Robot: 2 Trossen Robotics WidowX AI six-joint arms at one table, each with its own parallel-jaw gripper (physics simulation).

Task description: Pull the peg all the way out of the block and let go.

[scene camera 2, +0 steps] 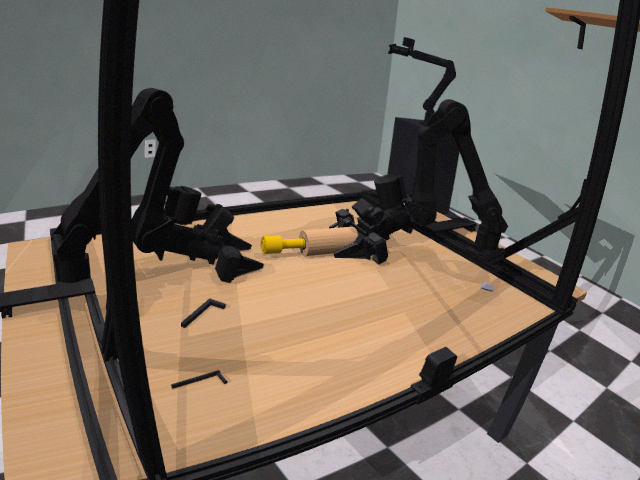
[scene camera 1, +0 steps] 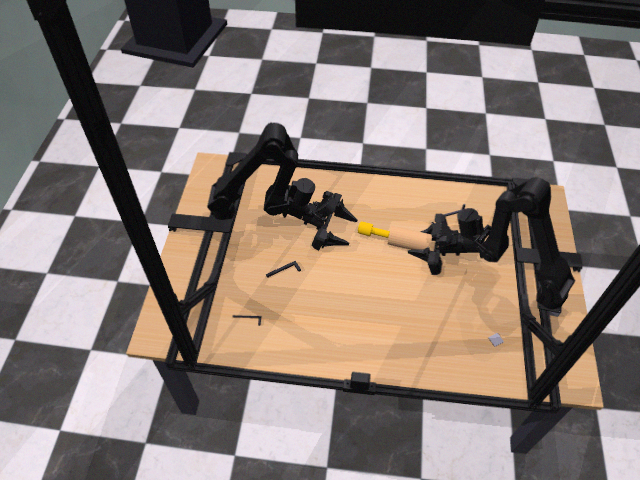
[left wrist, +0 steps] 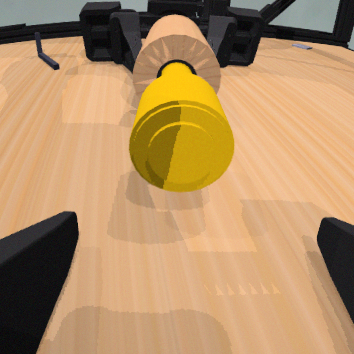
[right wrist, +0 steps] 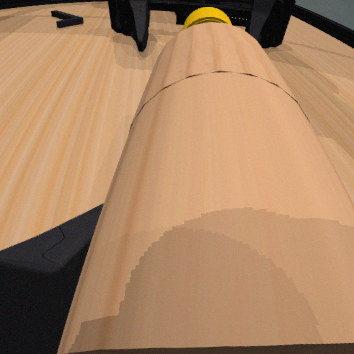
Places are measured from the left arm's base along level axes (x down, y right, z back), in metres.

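Pixels of known places: left gripper, fingertip midpoint: (scene camera 2: 256, 256) (scene camera 1: 353, 232) (left wrist: 202, 227); right gripper, fingertip midpoint: (scene camera 2: 328, 250) (scene camera 1: 409, 244); left arm's base, origin of the base link: (scene camera 2: 73, 278) (scene camera 1: 222, 213); right arm's base, origin of the base link: (scene camera 2: 486, 247) (scene camera 1: 549, 301).
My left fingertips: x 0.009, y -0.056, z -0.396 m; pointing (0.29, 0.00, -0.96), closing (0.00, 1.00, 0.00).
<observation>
Ahead of a thing's pixels: the offset from my left fingertips to its top centre. "spot": to the spot under its first point.
The yellow peg {dy -0.009, dx -0.039, dz -0.077 m} (scene camera 1: 365, 228) (scene camera 2: 271, 243) (left wrist: 185, 145) (right wrist: 207, 16) has a thick round head and a thinner shaft; the shaft's far part is hidden inside the wooden cylindrical block {dy -0.010, dx -0.047, dz -0.168 m} (scene camera 1: 403, 235) (scene camera 2: 323, 241) (left wrist: 175, 37) (right wrist: 215, 150). The block lies level, its hole end facing the left arm. My right gripper (scene camera 1: 416, 241) (scene camera 2: 333, 241) is shut on the block; in the right wrist view one finger shows at the block's left side. My left gripper (scene camera 1: 352, 231) (scene camera 2: 256, 256) (left wrist: 202, 227) is wide open and empty, its fingertips just short of the peg's head and not touching it.
Two black hex keys {dy +0.193, dx +0.002, dz +0.153 m} (scene camera 1: 281, 269) {dy +0.368, dx +0.004, dz +0.196 m} (scene camera 1: 248, 316) (scene camera 2: 199, 379) lie on the table left of centre, toward the front. A small grey square {spot: dy +0.228, dx +0.007, dz -0.453 m} (scene camera 1: 495, 339) (scene camera 2: 486, 286) lies at the right. A black box {spot: dy +0.468, dx -0.043, dz -0.143 m} (scene camera 1: 360, 381) (scene camera 2: 438, 364) sits on the front rail. Black frame posts stand at the sides.
</observation>
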